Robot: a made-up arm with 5 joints.
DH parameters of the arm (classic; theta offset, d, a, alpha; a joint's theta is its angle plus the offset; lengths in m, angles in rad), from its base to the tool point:
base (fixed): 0.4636 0 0.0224 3.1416
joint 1: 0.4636 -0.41 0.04 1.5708
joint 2: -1.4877 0 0.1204 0
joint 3: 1.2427 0 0.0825 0
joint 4: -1.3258 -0.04 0 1.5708
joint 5: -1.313 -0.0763 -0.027 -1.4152
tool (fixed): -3.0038 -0.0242 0 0
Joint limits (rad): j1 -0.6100..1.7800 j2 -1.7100..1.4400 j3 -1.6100..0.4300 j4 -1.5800..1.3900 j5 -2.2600..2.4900
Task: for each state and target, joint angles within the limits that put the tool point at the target. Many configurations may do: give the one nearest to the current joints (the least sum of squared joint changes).
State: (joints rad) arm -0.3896 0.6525 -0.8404 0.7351 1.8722
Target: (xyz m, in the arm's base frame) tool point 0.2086 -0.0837 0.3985
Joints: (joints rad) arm 0.1093 0.7464 -0.3522 1.1426 1.7161
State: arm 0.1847 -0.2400 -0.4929 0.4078 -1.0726
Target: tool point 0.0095 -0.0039 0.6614
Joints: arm -0.1535 -0.7941 -0.5769 0.4444 -1.6704
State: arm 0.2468 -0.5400 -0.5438 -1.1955 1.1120
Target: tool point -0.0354 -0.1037 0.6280
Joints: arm -0.5589 -0.7811 -0.5260 -1.5800 1.4349
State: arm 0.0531 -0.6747 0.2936 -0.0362 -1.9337
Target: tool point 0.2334 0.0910 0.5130
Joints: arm -0.4450 0.0899 0.3029 -0.0032 -1.9228
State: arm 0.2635 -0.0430 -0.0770 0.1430 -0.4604
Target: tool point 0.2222 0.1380 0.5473
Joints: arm -0.5940 0.2521 -0.3312 -0.0701 -0.5621
